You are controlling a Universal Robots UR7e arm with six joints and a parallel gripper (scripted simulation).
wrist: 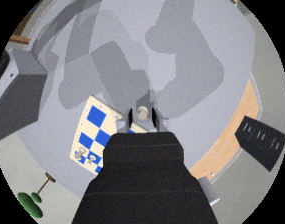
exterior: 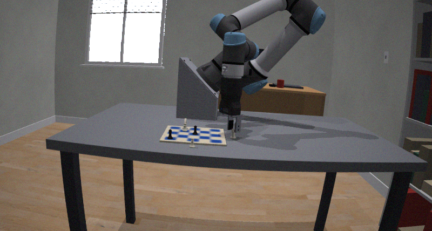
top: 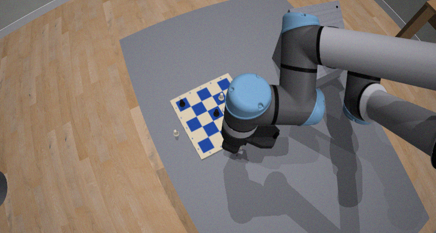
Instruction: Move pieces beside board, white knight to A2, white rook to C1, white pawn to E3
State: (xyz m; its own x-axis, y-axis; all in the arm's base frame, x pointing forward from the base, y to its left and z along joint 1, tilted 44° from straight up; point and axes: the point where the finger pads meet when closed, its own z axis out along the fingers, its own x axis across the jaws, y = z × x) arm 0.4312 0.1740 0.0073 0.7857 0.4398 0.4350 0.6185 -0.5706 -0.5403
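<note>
Now: the white rook 3 cm below my hand. The rest, counted from my hand: chessboard 1 cm ahead, 14 cm to the right, 4 cm below; white knight 6 cm behind, 18 cm to the right, 2 cm below.
</note>
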